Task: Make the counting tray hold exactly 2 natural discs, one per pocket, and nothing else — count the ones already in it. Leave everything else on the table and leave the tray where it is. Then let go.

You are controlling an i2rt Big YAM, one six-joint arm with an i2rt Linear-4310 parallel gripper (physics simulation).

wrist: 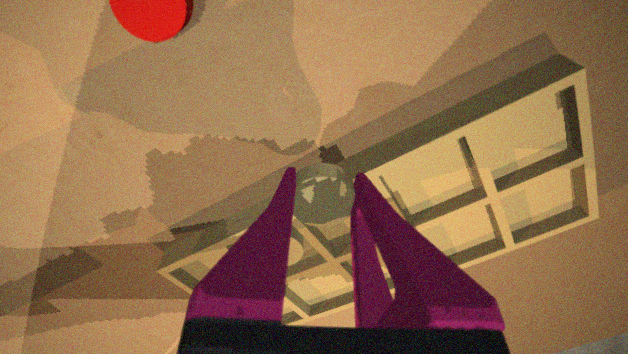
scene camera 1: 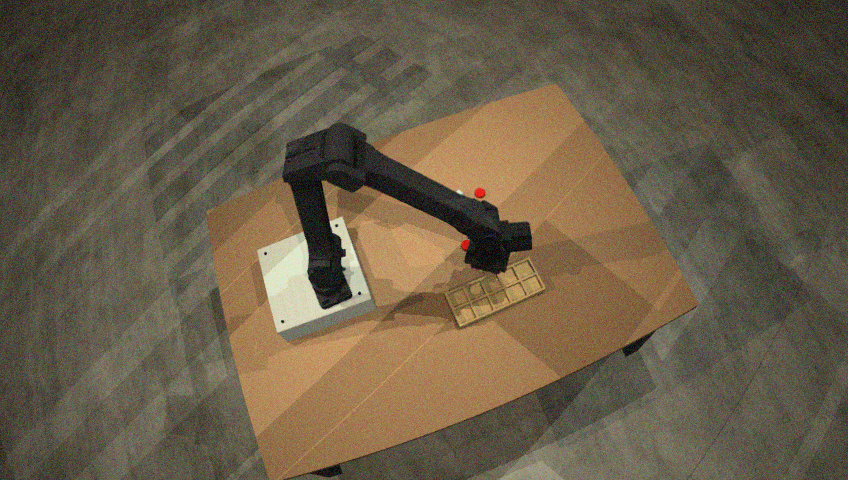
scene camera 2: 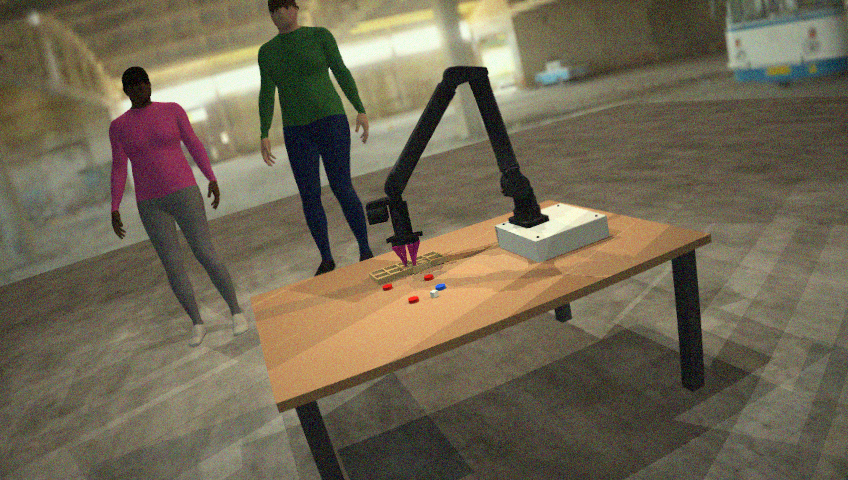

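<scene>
The counting tray (scene camera 1: 502, 307) (scene camera 2: 387, 279) (wrist: 591, 150) is a pale wooden tray with two rows of pockets. One natural disc (scene camera 1: 477, 287) (wrist: 297, 250) lies in a pocket of the row nearer the red discs, second from the end nearer the robot base; the left finger partly covers it in the wrist view. My gripper (scene camera 2: 410, 265) (wrist: 324, 180) is shut on another natural disc (wrist: 324, 195), which looks grey-green in shadow. It holds this disc above the tray, over the same row near the middle. The arm hides the fingers and some pockets in scene camera 1.
Red discs (scene camera 1: 479, 192) (scene camera 1: 466, 245) (scene camera 2: 387, 286) (scene camera 2: 413, 299) (scene camera 2: 428, 277) (wrist: 152, 17), a blue disc (scene camera 2: 440, 286) and a small white cube (scene camera 2: 433, 293) lie on the table beside the tray. The white base box (scene camera 1: 297, 297) (scene camera 2: 571, 228) carries the arm.
</scene>
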